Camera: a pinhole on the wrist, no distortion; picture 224 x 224 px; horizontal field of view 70.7 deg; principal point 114.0 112.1 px. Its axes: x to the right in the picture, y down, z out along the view. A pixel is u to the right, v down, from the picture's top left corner.
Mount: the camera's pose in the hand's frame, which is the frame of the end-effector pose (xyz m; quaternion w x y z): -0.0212 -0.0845 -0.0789 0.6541 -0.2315 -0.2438 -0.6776
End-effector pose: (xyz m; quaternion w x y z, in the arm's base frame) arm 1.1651 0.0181 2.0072 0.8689 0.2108 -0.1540 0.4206
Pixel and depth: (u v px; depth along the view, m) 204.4 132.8 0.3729
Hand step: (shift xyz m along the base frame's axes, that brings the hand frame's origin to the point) -0.0089 -0.1680 0.3034
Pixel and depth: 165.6 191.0 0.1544
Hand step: 0.0472 -0.0170 0.0816
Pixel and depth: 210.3 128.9 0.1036
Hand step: 0.0426 -0.0672 0.0140
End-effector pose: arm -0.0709 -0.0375 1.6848 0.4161 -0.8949 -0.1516 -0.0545
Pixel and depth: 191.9 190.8 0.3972
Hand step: 0.1517 0.3040 -0.2020
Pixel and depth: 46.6 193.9 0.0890
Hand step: 0.0254 -0.0192 0.0270
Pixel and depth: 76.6 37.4 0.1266
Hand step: -0.0699 -0.0318 -0.0319
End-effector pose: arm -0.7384 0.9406 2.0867 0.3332 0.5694 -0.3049 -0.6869
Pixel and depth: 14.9 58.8 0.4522
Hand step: -0.0176 -0.1151 0.4498
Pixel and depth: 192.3 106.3 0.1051
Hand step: -0.0377 0.0580 -0.0246
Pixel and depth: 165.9 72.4 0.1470
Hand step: -0.0587 0.0679 0.0236
